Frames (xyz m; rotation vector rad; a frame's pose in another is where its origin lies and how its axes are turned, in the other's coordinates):
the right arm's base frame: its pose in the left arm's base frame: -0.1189 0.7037 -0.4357 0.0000 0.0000 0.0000
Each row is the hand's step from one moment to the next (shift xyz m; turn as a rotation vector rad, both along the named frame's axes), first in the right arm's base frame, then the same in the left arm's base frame.
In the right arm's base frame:
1: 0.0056 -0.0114 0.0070 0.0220 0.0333 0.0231
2: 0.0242 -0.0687 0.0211 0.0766 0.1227 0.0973
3: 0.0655 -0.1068 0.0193 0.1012 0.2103 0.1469
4: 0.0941 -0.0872 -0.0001 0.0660 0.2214 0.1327
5: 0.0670 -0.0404 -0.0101 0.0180 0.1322 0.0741
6: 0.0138 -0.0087 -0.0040 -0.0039 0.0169 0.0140
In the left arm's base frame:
1: 0.0056 -0.0114 0.0070 0.0220 0.0333 0.0231
2: 0.0242 -0.0687 0.0211 0.0766 0.1227 0.0973
3: 0.0655 -0.1068 0.0193 0.1012 0.2103 0.1469
4: 0.0941 -0.0872 -0.0001 0.0660 0.2214 0.1327
5: 0.0670 -0.0404 -0.0101 0.0180 0.1322 0.0741
6: 0.0138 -0.0087 -0.0040 -0.0039 0.0169 0.0140

